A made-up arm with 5 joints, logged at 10 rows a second.
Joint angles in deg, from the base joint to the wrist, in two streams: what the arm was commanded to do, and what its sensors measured. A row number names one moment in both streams.
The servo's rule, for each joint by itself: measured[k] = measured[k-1] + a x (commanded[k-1-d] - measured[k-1]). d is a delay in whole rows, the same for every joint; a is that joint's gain. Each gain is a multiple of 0.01, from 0.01 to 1. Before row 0 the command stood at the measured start. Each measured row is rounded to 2 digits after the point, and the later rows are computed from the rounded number. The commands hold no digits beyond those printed.
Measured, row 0: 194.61 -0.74 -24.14 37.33 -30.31
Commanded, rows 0 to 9: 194.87 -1.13 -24.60 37.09 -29.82; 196.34 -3.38 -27.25 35.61 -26.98; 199.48 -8.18 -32.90 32.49 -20.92; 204.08 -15.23 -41.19 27.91 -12.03; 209.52 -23.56 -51.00 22.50 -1.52; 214.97 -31.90 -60.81 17.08 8.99; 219.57 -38.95 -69.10 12.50 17.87; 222.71 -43.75 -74.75 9.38 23.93; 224.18 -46.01 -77.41 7.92 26.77; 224.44 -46.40 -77.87 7.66 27.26
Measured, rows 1 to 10: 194.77 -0.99 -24.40 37.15 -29.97; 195.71 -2.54 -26.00 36.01 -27.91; 197.97 -6.21 -29.86 33.41 -23.09; 201.64 -12.07 -36.20 29.34 -15.46; 206.37 -19.54 -44.49 24.28 -5.84; 211.53 -27.57 -53.63 18.95 4.39; 216.35 -34.97 -62.29 14.18 13.69; 220.17 -40.68 -69.27 10.63 20.76; 222.58 -44.14 -73.83 8.62 24.91; 223.70 -45.61 -76.09 7.91 26.53
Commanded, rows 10 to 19: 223.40 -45.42 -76.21 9.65 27.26; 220.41 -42.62 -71.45 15.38 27.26; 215.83 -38.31 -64.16 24.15 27.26; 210.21 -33.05 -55.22 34.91 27.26; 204.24 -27.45 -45.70 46.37 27.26; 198.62 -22.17 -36.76 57.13 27.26; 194.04 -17.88 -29.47 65.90 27.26; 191.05 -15.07 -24.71 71.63 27.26; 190.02 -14.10 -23.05 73.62 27.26; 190.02 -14.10 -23.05 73.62 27.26
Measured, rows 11 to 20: 223.52 -45.49 -76.16 9.20 27.03; 221.65 -43.62 -73.52 13.77 27.19; 218.16 -40.17 -68.28 21.45 27.24; 213.39 -35.54 -60.97 31.41 27.25; 207.90 -30.28 -52.42 42.48 27.26; 202.33 -25.01 -43.65 53.32 27.26; 197.36 -20.38 -35.71 62.63 27.26; 193.57 -16.93 -29.55 69.29 27.26; 191.44 -15.09 -25.91 72.49 27.26; 190.59 -14.45 -24.31 73.33 27.26
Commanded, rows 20 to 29: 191.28 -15.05 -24.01 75.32 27.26; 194.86 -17.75 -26.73 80.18 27.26; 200.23 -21.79 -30.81 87.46 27.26; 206.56 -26.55 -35.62 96.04 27.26; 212.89 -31.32 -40.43 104.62 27.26; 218.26 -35.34 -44.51 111.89 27.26; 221.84 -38.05 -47.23 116.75 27.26; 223.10 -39.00 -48.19 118.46 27.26; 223.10 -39.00 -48.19 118.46 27.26; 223.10 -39.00 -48.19 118.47 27.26
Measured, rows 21 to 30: 191.00 -14.84 -24.14 74.80 27.26; 193.32 -16.73 -25.59 78.78 27.26; 197.47 -20.02 -28.51 85.20 27.26; 202.92 -24.26 -32.49 93.22 27.26; 208.90 -28.85 -36.94 101.66 27.26; 214.52 -33.07 -41.18 109.23 27.26; 218.91 -36.31 -44.57 114.79 27.26; 221.42 -38.06 -46.60 117.51 27.26; 222.43 -38.67 -47.49 118.21 27.26; 222.83 -38.88 -47.88 118.40 27.26
